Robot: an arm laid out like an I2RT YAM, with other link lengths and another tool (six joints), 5 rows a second.
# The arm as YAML. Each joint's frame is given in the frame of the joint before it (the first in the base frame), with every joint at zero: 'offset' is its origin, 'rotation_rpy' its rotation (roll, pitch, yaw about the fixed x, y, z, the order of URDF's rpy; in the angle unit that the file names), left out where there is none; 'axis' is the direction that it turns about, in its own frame. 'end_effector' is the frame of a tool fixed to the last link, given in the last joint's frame.
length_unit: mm
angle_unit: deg
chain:
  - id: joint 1
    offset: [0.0, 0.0, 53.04]
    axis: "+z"
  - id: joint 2
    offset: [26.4, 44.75, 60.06]
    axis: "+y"
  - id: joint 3
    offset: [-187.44, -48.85, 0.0]
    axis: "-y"
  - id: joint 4
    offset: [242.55, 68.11, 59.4]
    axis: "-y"
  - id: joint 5
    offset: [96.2, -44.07, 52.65]
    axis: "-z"
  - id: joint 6
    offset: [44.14, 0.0, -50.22]
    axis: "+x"
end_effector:
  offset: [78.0, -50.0, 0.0]
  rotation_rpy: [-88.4, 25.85, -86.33]
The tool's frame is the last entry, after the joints.
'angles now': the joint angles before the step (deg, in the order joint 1, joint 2, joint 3, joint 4, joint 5, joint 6). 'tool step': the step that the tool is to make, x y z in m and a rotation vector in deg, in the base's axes. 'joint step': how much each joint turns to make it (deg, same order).
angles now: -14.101 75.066 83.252 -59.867 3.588 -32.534
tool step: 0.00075 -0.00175 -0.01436 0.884 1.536 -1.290
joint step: -0.016 0.995 -1.478 0.681 0.391 1.308
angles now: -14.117 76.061 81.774 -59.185 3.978 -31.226
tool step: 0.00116 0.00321 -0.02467 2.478 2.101 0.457
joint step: -0.012 0.668 -3.355 1.343 -1.815 0.707
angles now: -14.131 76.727 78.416 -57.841 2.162 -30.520
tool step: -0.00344 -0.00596 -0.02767 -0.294 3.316 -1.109
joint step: -0.665 0.964 -4.149 1.986 1.178 -0.219
